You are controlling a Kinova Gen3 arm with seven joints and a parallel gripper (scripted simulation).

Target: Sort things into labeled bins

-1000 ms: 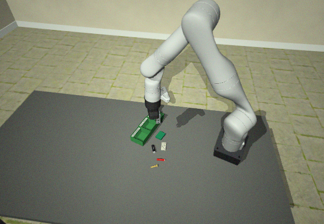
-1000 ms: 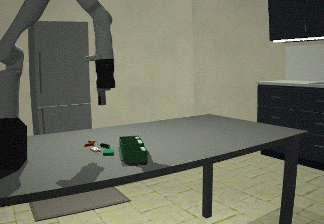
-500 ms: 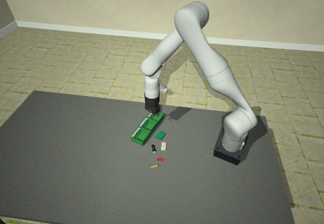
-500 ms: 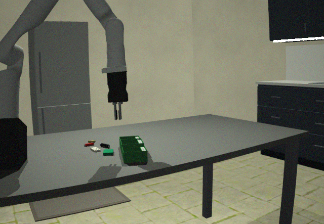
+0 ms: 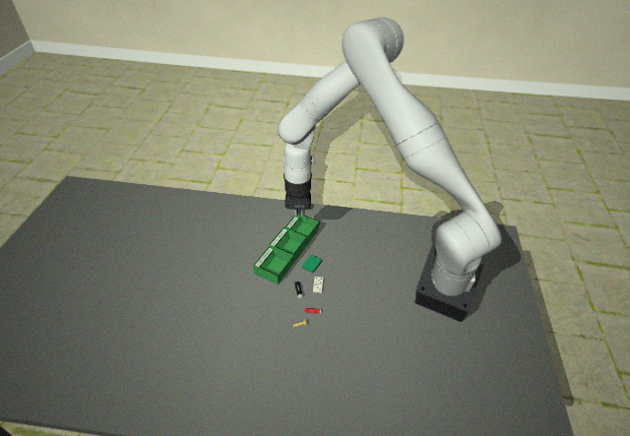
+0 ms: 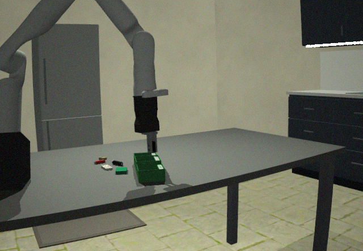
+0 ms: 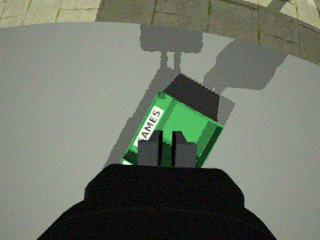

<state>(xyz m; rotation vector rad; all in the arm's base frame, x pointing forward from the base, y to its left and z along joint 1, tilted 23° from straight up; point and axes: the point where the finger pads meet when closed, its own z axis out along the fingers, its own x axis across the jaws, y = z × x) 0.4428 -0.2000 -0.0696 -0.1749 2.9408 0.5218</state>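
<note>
Now: hand 20 mm short of the green three-compartment bin, 80 mm to the right of it and 80 mm above it. The rest, counted from my hand: green block 70 mm behind, 120 mm to the left, 100 mm below; then black battery 50 mm behind, 230 mm to the left, 100 mm below; then white domino-like tile 100 mm behind, 200 mm to the left, 100 mm below.
</note>
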